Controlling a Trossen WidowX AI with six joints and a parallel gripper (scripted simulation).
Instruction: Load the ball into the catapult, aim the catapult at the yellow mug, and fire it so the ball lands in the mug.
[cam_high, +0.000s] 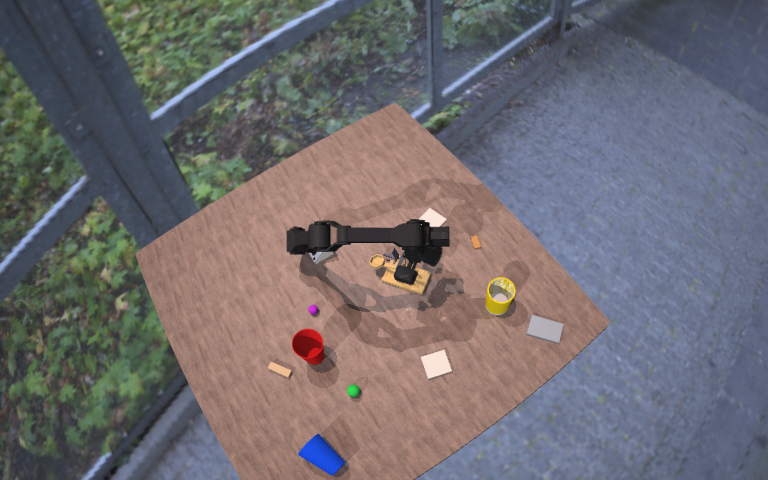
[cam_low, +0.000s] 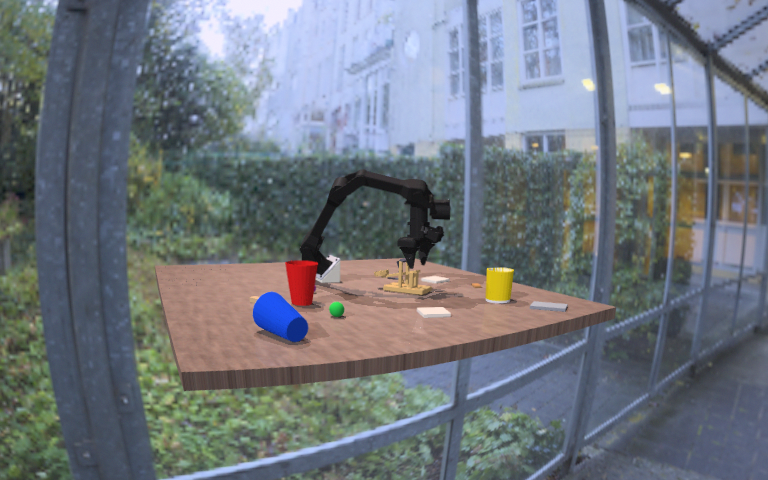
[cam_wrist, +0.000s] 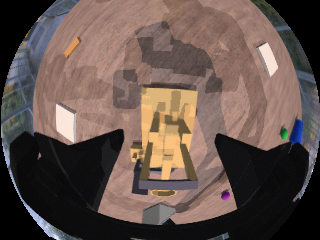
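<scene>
The purple ball is 8 cm behind my gripper tip, 34 cm to the right of it and 7 cm below it. From my gripper tip the other things lie so: wooden catapult (6 cm behind, 4 cm to the right, 3 cm below); red cup (6 cm ahead, 41 cm to the right, 5 cm below); yellow mug (22 cm ahead, 18 cm to the left, 6 cm below).
</scene>
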